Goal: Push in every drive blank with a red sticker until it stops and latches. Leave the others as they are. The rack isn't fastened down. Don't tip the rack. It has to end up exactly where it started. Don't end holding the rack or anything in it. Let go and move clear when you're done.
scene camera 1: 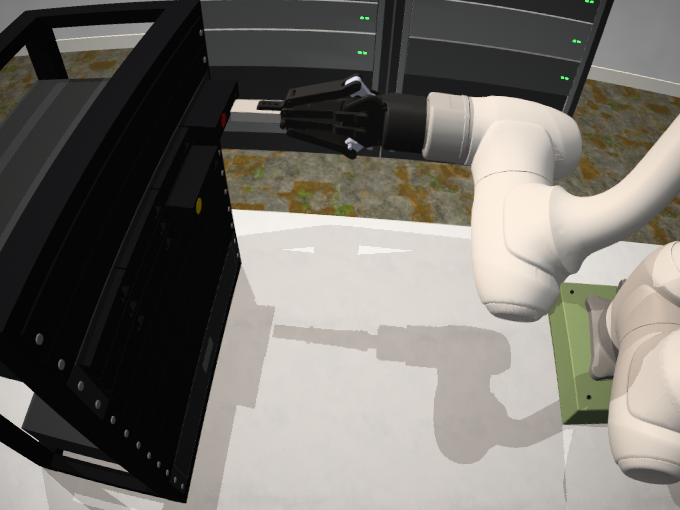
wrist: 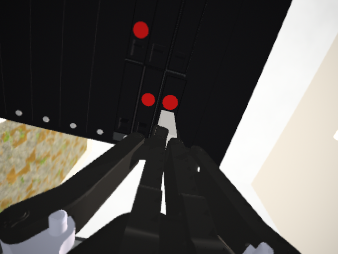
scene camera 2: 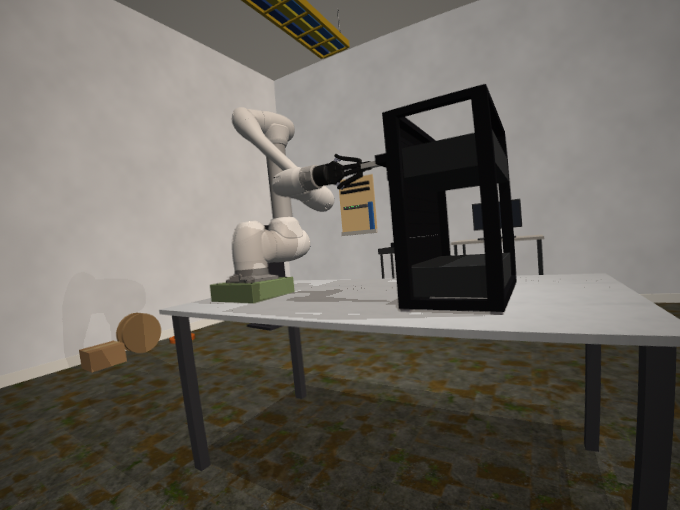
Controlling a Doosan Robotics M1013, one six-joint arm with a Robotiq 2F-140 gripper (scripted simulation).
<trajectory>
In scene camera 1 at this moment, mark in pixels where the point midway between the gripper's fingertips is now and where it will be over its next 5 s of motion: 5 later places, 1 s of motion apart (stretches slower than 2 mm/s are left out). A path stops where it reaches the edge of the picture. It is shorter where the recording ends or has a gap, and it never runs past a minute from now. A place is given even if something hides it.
My gripper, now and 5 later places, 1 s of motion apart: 233,110; 222,110; 212,109; 209,109; 205,109; 244,110
</trajectory>
